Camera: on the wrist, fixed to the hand. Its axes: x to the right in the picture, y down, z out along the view.
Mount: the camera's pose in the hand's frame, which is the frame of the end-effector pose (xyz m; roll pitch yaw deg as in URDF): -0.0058 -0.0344 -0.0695 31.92 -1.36 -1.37
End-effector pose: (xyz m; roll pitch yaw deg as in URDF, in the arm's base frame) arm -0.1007 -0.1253 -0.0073 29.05 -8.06 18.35
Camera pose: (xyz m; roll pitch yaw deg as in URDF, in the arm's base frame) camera -0.0970 -0.1202 -0.0848 61.23 -8.58 16.47
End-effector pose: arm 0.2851 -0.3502 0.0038 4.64 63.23 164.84
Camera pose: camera 0.3572 -0.3400 -0.0235 33.76 61.95 161.70
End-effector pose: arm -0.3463 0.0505 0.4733 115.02 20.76 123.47
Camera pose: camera -0.4076 0.0027 0.4737 146.66 22.57 122.76
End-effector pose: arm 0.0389 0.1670 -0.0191 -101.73 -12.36 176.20
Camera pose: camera 0.0588 0.2269 0.0264 -70.20 -13.42 177.86
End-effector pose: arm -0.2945 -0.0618 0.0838 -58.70 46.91 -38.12
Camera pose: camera -0.3492 -0.1171 0.0834 -26.34 45.03 -37.48
